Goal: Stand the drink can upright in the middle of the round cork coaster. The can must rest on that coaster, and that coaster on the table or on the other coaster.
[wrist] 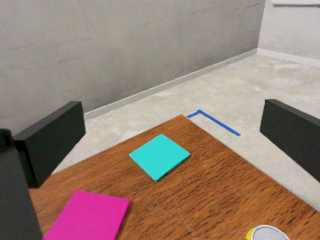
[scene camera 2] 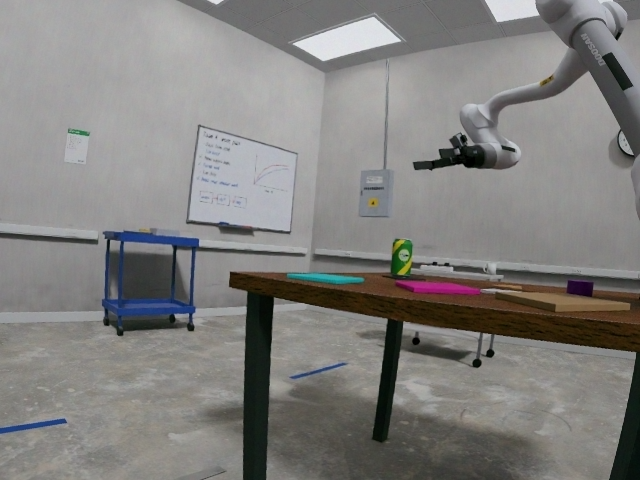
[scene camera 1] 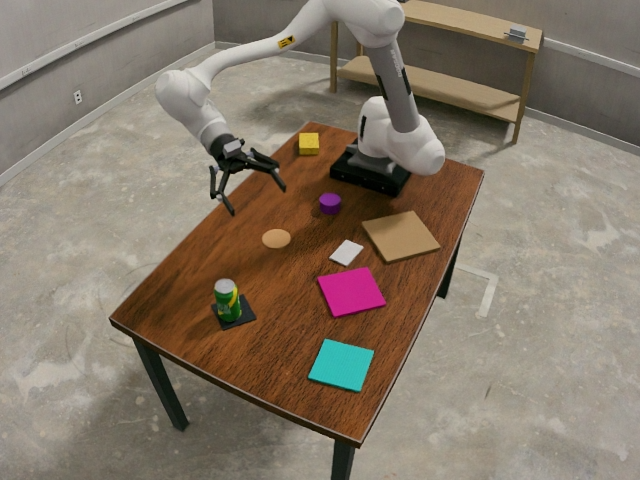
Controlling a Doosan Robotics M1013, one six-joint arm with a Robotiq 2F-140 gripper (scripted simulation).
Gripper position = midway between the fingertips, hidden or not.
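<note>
You'd see my gripper (scene camera 1: 259, 200) here, and it's also there at (wrist: 172, 116) and (scene camera 2: 426, 160). There's a teal tile (scene camera 1: 337, 364), which you also get at (wrist: 159, 156), and a magenta tile (scene camera 1: 354, 291). And there's a tan board (scene camera 1: 397, 237), visible at (scene camera 2: 568, 302) too, but in the wrist view the board is out of frame.
</note>
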